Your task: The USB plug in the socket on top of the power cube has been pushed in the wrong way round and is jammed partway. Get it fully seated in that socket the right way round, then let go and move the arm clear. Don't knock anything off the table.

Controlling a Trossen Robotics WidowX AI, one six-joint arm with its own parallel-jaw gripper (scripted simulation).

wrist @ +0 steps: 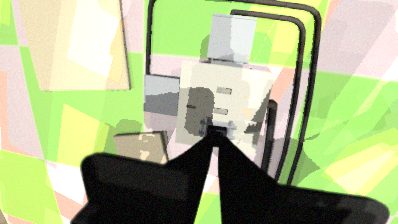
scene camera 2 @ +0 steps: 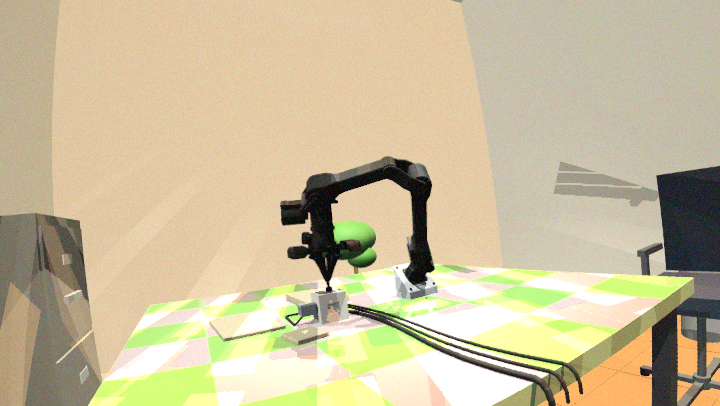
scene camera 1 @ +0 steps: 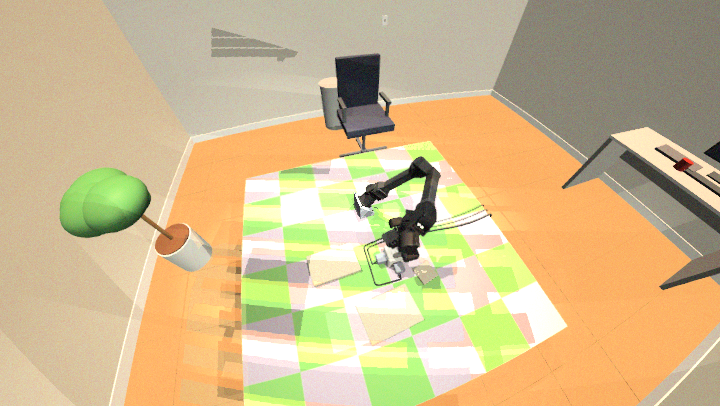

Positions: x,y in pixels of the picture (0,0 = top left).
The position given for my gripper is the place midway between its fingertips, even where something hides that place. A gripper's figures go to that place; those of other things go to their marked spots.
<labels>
My gripper (wrist: 216,141): 0.11 m from the lens. A white power cube (wrist: 223,93): 0.13 m from the lens.
</labels>
